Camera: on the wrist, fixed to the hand. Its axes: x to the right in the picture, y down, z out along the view.
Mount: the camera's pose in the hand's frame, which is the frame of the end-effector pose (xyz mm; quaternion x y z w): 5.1 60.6 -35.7 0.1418 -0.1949 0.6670 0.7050
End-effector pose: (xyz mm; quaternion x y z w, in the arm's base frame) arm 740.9 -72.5 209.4 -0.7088 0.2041 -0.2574 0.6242
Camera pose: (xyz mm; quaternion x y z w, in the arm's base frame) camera 724.7 -111.8 153.1 -0.3252 0.4585 0.3441 0.7521
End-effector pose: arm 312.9 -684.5 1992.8 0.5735 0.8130 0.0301 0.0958
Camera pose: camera 360.6 -656.9 2036.8 0.9661 0.1762 -0.1419 0.1246
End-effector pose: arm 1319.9 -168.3 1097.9 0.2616 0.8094 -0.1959 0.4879
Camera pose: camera 1330.6 -99.0 1105.6 0.7553 0.2733 0.0216 0.5953
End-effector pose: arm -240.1 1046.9 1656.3 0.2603 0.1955 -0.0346 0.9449
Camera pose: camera -237.8 1117.4 1655.2 0.4411 -0.2249 0.5274 0.6904
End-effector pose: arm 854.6 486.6 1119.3 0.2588 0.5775 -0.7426 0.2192
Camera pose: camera 893.2 506.8 1063.8 0.4540 0.0865 -0.5097 0.7257
